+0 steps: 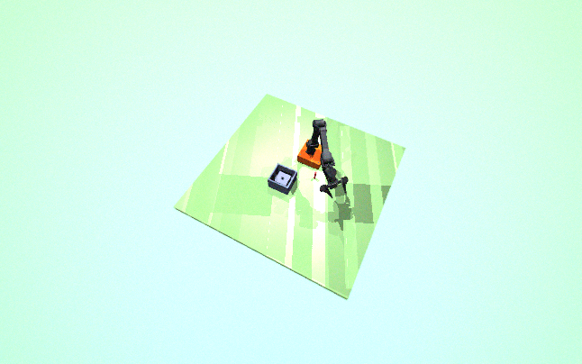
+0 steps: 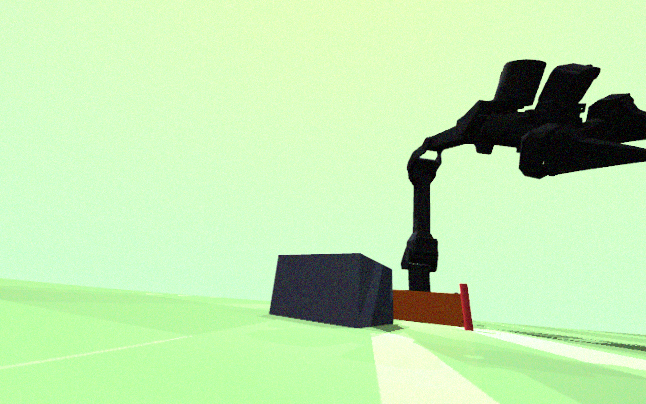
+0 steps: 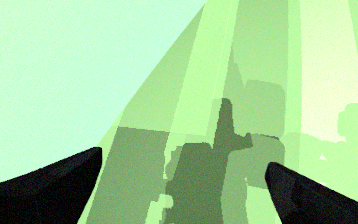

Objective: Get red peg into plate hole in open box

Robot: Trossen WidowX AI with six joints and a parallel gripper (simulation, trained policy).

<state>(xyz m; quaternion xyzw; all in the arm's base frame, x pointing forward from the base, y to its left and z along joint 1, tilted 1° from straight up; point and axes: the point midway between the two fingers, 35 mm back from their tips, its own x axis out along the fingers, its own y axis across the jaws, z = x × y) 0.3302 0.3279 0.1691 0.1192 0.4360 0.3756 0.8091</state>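
Right now my gripper tip is 170 mm past the red peg, 230 mm to the left of it and 170 mm above it. The rest, counted from my gripper tip: pale plate (20 mm behind, 430 mm to the right, 170 mm below); then dark box (20 mm behind, 430 mm to the right, 190 mm below).
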